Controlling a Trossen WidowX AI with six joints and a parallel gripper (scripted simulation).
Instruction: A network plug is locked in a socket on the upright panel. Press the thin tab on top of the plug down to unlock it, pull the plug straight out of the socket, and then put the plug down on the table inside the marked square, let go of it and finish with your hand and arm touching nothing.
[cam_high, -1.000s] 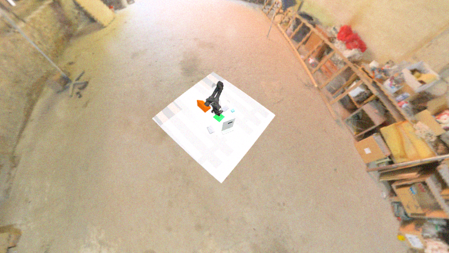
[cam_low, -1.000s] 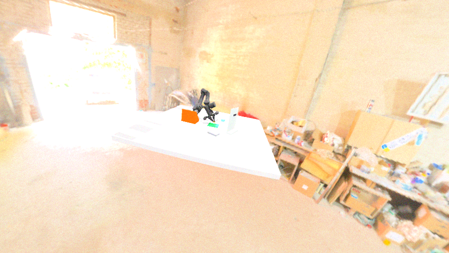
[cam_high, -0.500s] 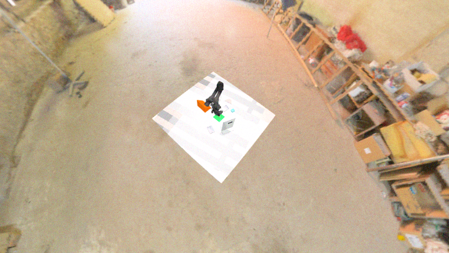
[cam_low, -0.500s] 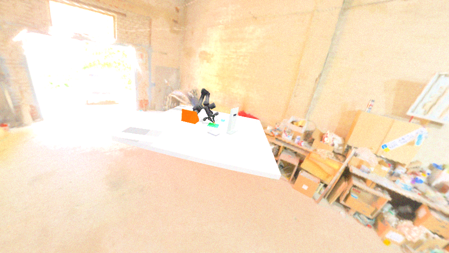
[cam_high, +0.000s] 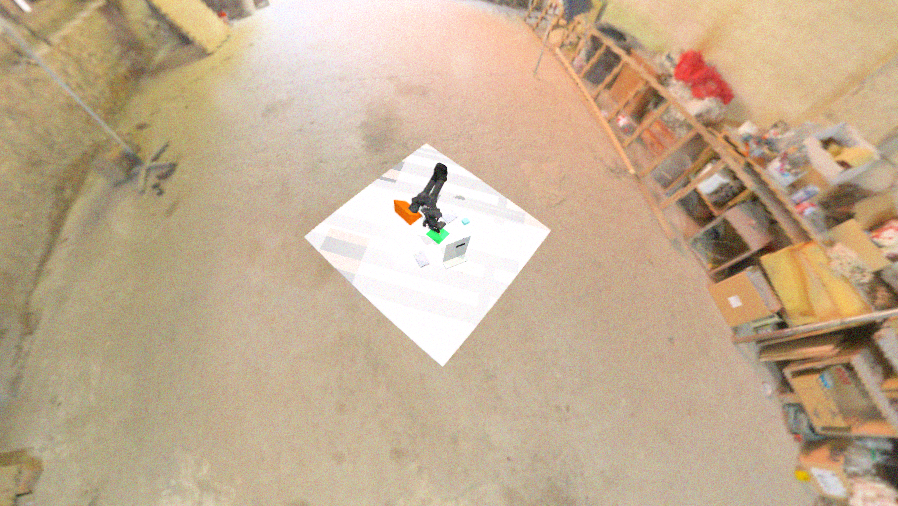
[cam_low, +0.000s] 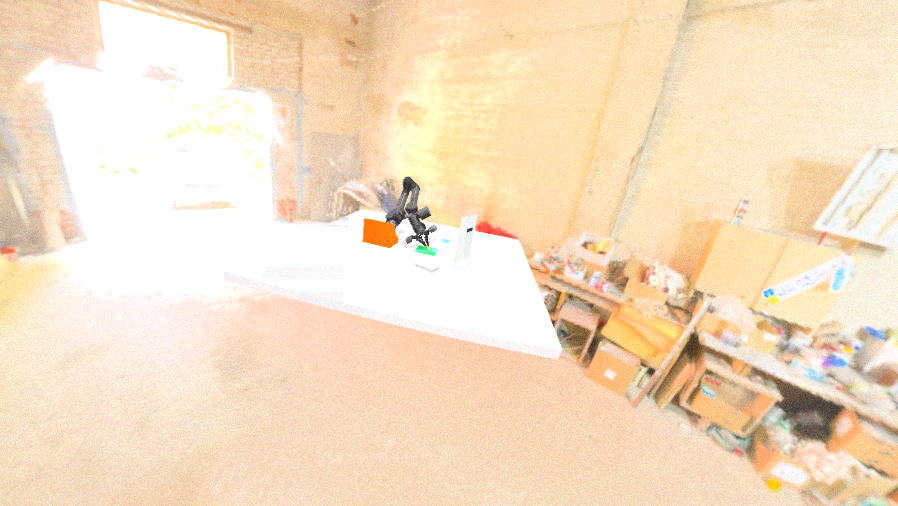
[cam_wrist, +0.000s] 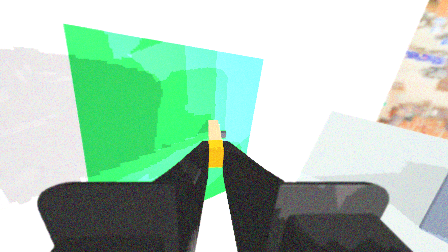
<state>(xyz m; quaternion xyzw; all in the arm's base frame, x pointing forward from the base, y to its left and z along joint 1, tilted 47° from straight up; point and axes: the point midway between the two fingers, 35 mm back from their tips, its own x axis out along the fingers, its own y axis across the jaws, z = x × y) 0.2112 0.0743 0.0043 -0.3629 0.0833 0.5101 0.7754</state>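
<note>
My gripper tip is 2 cm above the green marked square. Also, from my gripper tip: network plug: right at my gripper tip; small cyan object: 4 cm ahead, 22 cm to the left, 1 cm below; white panel: 22 cm ahead, 3 cm to the right, 10 cm above.
</note>
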